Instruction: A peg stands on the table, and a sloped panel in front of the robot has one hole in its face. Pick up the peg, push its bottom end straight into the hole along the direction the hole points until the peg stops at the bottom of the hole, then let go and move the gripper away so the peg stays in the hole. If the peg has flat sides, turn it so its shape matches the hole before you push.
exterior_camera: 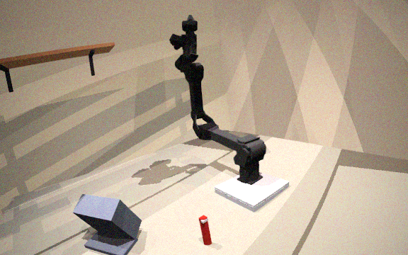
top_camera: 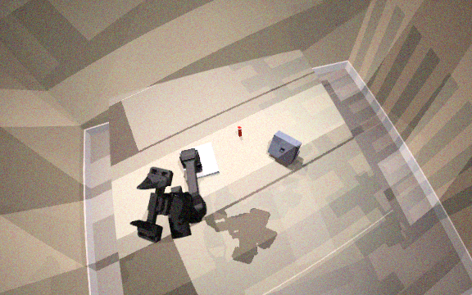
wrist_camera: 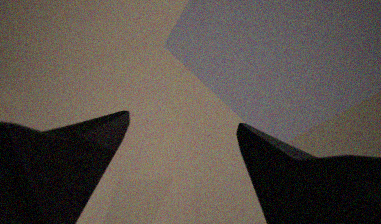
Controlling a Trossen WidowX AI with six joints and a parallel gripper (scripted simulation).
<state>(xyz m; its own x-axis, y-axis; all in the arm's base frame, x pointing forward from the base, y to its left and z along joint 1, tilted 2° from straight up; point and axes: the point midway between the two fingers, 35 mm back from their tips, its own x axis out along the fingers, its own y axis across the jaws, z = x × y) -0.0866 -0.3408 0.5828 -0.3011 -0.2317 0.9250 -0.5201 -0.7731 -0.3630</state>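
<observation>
Now: the red peg 58 cm below my gripper tip, 45 cm to the left of it and 39 cm ahead of it. Also, from my gripper tip: blue-grey sloped panel 56 cm below, 56 cm ahead, 27 cm to the left.
</observation>
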